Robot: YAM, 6 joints.
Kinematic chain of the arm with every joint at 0, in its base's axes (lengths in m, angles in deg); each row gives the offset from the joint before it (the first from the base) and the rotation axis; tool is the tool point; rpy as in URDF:
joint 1: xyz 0 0 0.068 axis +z
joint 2: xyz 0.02 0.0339 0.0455 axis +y
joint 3: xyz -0.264 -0.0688 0 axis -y
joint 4: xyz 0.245 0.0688 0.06 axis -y
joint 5: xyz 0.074 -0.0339 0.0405 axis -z
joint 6: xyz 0.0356 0 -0.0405 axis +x
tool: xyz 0 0 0 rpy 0 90 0
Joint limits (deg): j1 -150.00..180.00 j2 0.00..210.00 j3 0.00..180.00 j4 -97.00..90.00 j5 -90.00..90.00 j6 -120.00..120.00
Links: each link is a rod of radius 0.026 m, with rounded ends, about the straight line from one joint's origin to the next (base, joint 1, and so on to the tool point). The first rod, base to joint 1, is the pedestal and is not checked.
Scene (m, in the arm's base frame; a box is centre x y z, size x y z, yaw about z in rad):
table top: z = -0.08
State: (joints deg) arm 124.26 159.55 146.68 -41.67 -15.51 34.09
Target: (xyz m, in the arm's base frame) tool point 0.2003 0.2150 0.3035
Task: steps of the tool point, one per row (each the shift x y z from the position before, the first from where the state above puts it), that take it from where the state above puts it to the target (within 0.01 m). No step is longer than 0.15 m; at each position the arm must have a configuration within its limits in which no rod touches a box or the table.
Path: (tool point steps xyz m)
1: 0.1278 0.0342 0.0414
2: 0.1267 -0.0055 0.0382
3: 0.1127 -0.0416 0.0341
4: 0.0881 -0.0696 0.0290
5: 0.0570 -0.0868 0.0230
6: 0.0237 -0.0917 0.0164

